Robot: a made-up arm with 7 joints.
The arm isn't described. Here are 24 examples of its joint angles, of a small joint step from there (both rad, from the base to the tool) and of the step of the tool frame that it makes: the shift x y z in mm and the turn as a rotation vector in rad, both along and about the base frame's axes.
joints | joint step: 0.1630 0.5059 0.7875 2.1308 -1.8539 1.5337 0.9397 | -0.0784 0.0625 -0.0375 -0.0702 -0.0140 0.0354 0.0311
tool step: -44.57 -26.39 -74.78 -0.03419 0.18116 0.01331
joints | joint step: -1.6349 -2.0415 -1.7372 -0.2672 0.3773 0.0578 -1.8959 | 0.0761 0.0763 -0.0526 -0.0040 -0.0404 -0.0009 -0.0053
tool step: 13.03 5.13 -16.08 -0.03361 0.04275 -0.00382
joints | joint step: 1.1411 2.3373 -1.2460 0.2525 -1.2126 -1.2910 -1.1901 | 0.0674 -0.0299 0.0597 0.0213 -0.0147 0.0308 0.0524
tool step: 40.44 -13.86 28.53 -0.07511 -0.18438 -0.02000
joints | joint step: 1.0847 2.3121 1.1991 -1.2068 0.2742 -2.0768 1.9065 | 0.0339 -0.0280 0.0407 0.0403 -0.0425 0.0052 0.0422
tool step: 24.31 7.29 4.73 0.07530 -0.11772 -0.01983
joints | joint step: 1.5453 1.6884 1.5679 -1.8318 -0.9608 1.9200 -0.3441 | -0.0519 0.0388 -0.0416 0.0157 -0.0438 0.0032 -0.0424
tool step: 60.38 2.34 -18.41 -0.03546 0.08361 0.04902
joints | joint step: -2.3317 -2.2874 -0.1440 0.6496 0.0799 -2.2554 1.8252 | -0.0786 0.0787 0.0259 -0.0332 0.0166 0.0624 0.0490
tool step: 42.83 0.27 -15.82 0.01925 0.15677 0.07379
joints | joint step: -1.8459 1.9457 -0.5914 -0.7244 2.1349 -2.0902 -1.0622 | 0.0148 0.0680 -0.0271 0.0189 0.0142 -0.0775 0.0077
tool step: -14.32 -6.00 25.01 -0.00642 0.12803 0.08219
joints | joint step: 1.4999 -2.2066 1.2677 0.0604 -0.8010 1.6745 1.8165 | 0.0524 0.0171 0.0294 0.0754 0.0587 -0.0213 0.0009
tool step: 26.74 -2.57 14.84 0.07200 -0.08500 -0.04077
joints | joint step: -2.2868 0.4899 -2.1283 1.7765 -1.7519 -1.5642 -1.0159 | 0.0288 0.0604 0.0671 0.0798 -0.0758 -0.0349 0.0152
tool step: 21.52 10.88 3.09 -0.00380 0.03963 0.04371
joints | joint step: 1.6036 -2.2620 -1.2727 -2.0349 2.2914 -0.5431 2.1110 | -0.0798 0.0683 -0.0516 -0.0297 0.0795 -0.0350 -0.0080
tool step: -70.97 -2.94 -15.00 0.03649 0.26650 0.04586
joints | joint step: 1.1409 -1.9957 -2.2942 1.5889 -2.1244 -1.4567 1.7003 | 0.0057 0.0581 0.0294 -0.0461 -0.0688 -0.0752 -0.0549
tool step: -9.48 17.00 -10.43 -0.11700 0.08797 0.00085
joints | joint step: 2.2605 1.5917 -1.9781 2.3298 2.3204 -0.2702 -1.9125 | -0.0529 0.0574 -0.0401 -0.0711 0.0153 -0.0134 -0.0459
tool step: 63.70 -29.24 107.60 -0.04840 0.10573 0.04455
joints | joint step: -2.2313 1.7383 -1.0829 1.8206 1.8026 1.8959 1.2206 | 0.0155 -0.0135 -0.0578 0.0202 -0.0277 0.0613 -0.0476
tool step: -0.08 11.24 6.79 -0.05526 0.06378 -0.03212
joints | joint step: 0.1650 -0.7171 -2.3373 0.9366 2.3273 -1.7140 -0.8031 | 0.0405 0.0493 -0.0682 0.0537 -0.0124 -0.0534 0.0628
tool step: -10.79 19.41 22.69 0.06980 0.12503 -0.04530
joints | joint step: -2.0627 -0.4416 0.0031 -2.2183 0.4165 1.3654 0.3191 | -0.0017 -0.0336 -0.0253 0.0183 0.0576 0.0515 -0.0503
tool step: 1.97 -10.81 24.40 -0.09582 0.00646 -0.03661
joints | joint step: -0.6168 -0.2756 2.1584 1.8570 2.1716 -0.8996 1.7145 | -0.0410 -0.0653 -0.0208 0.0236 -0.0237 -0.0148 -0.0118
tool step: 0.37 10.56 -1.83 -0.01522 0.01206 0.03851
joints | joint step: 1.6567 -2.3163 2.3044 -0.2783 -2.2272 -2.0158 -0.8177 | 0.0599 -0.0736 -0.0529 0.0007 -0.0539 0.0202 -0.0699
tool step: 35.55 -14.13 48.82 0.05949 -0.06837 -0.08814
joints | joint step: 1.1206 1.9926 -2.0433 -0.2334 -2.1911 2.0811 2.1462 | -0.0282 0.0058 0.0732 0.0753 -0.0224 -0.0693 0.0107
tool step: 23.88 -20.84 6.43 -0.03069 0.00506 0.01973
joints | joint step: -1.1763 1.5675 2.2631 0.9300 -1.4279 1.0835 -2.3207 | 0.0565 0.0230 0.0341 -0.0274 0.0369 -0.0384 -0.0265
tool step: 35.48 10.78 57.29 -0.05242 -0.12474 0.03316
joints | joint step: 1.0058 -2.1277 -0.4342 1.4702 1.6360 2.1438 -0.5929 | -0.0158 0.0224 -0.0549 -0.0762 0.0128 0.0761 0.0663
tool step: -43.53 39.61 -5.61 0.15523 0.03427 -0.02361
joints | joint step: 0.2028 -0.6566 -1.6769 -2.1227 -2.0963 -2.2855 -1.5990 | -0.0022 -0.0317 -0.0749 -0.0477 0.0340 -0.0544 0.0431
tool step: -19.74 -0.81 -13.61 -0.09869 0.09900 0.06022
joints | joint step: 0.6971 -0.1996 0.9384 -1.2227 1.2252 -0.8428 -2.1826 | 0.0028 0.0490 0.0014 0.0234 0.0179 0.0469 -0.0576
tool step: -16.83 3.64 10.23 -0.03327 0.08981 -0.04403
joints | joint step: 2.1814 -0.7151 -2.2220 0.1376 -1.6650 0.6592 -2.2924 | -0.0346 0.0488 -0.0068 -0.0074 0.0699 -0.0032 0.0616
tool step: 20.76 21.52 36.17 -0.02207 0.12481 0.01610
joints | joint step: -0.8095 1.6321 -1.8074 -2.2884 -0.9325 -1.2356 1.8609 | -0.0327 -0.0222 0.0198 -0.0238 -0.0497 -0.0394 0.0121
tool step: -18.47 -13.72 5.10 -0.03087 -0.02775 -0.07094
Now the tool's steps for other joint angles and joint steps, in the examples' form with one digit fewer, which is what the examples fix.
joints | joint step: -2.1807 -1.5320 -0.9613 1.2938 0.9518 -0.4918 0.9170 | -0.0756 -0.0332 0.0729 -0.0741 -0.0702 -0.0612 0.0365
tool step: 24.8 25.9 -14.8 -0.0527 0.0593 0.0156
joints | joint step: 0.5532 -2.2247 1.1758 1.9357 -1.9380 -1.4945 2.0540 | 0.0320 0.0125 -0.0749 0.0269 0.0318 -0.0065 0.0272
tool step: 0.0 -0.5 3.8 -0.0311 0.0363 0.0150
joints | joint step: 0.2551 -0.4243 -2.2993 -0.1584 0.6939 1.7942 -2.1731 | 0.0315 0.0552 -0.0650 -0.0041 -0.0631 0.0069 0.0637
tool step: -10.4 -5.2 -36.0 -0.0374 0.0486 0.0610
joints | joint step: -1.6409 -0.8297 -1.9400 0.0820 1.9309 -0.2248 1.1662 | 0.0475 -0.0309 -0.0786 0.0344 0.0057 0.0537 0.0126
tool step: -10.8 -7.2 32.4 0.0123 -0.0158 0.0140
